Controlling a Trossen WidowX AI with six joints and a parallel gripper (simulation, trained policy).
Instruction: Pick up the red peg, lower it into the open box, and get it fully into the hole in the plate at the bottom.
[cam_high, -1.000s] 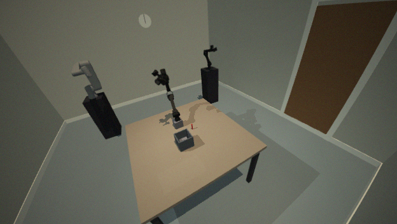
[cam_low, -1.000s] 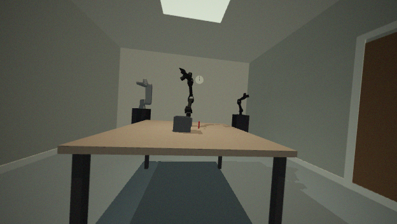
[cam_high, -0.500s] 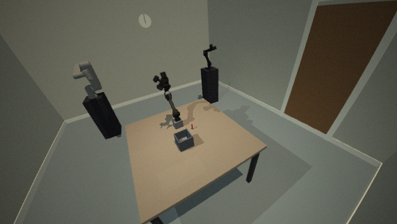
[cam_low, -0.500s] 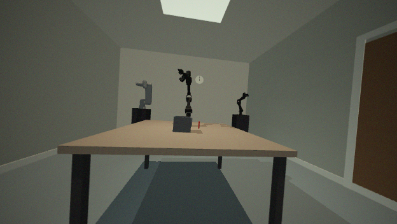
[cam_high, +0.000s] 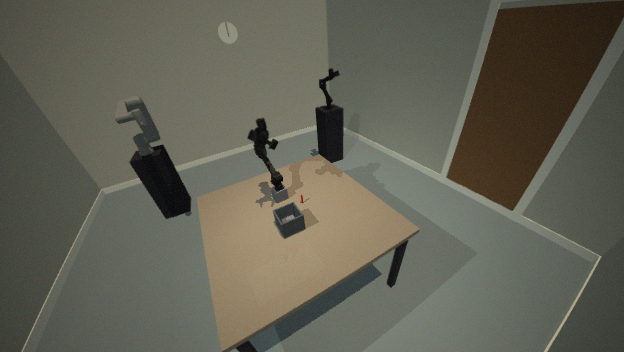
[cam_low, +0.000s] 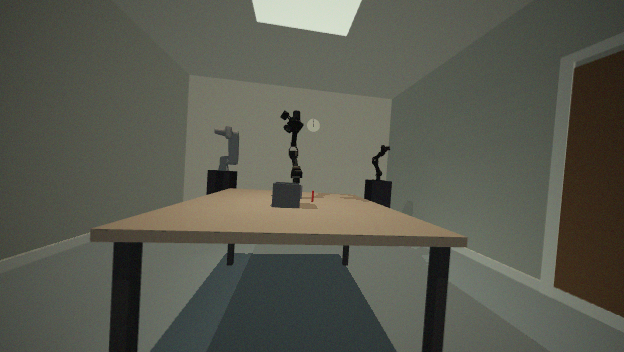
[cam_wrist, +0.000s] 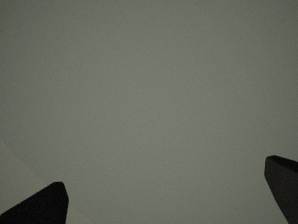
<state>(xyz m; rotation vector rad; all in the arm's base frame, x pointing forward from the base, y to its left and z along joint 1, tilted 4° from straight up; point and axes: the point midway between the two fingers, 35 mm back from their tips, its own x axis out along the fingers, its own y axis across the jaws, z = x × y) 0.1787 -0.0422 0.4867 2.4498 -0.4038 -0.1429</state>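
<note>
The red peg is 4 cm behind my gripper tip, 22 cm to the left of it and 55 cm below it.
</note>
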